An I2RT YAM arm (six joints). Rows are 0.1 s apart.
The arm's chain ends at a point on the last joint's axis. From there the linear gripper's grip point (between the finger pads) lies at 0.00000 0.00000 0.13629 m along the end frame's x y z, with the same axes.
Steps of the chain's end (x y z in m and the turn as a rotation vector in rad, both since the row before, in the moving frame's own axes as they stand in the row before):
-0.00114 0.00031 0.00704 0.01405 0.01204 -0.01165
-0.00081 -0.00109 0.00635 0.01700 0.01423 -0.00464
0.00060 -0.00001 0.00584 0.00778 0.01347 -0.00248
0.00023 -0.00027 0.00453 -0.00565 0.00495 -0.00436
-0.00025 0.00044 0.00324 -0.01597 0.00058 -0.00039
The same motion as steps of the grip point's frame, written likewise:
0.00049 -0.00161 0.00702 0.01405 0.01204 -0.01165
0.00112 -0.00341 0.00632 0.01700 0.01423 -0.00464
0.00243 -0.00107 0.00582 0.00778 0.01347 -0.00248
0.00091 0.00050 0.00453 -0.00565 0.00495 -0.00436
-0.00017 0.00262 0.00322 -0.01597 0.00058 -0.00039

